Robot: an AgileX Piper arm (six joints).
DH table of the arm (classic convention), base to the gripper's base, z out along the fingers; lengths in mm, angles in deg. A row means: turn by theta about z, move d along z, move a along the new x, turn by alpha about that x. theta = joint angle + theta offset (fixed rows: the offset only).
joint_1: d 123  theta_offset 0  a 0  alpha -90
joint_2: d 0  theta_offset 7.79  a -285.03  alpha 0
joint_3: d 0  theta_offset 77.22  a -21.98  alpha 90
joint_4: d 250.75  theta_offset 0  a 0  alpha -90
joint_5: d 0  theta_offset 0  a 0  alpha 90
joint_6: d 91  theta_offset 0  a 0  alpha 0
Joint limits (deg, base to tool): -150..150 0..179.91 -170..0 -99.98..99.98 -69.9..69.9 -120..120
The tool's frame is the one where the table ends.
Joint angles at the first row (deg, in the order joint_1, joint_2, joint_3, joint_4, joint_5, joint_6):
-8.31 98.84 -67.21 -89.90 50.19 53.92
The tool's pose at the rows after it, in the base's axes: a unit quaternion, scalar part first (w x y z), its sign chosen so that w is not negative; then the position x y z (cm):
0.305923 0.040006 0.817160 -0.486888 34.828 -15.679 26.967
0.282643 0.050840 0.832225 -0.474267 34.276 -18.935 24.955
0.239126 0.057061 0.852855 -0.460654 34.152 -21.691 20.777
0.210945 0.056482 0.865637 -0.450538 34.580 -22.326 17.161
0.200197 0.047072 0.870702 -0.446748 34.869 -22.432 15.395
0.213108 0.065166 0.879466 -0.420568 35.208 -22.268 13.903
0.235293 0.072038 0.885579 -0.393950 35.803 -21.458 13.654
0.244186 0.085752 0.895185 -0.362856 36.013 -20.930 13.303
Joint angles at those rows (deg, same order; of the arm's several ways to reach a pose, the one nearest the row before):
-15.01 99.35 -67.21 -89.90 42.28 53.92
-20.68 102.10 -67.21 -90.24 38.04 53.97
-24.81 108.17 -67.21 -91.62 36.10 55.52
-25.33 113.50 -67.21 -93.39 36.38 58.50
-25.33 116.14 -67.21 -95.22 36.27 60.10
-25.33 118.03 -67.21 -95.74 34.03 64.63
-24.47 118.09 -67.21 -95.51 31.28 67.32
-24.18 118.09 -67.21 -92.30 28.53 67.27

